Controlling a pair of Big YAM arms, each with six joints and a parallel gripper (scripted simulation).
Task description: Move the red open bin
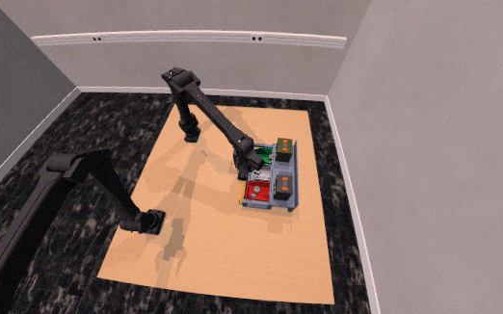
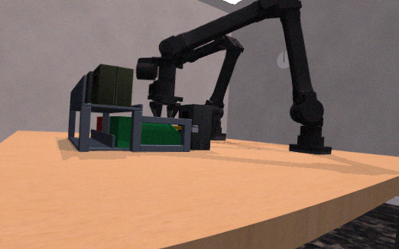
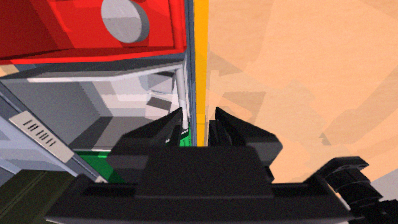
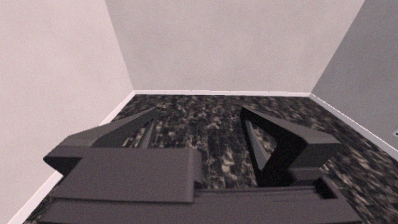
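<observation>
Now: the grey bin 100 mm ahead of my left hand, 10 mm to the left of it and 30 mm below it. Also, from my left hand: black box: 60 mm behind, 110 mm to the left; then grey shelf: 130 mm ahead, 10 mm to the left; then green bin: 100 mm ahead, 120 mm to the left, 30 mm below.
</observation>
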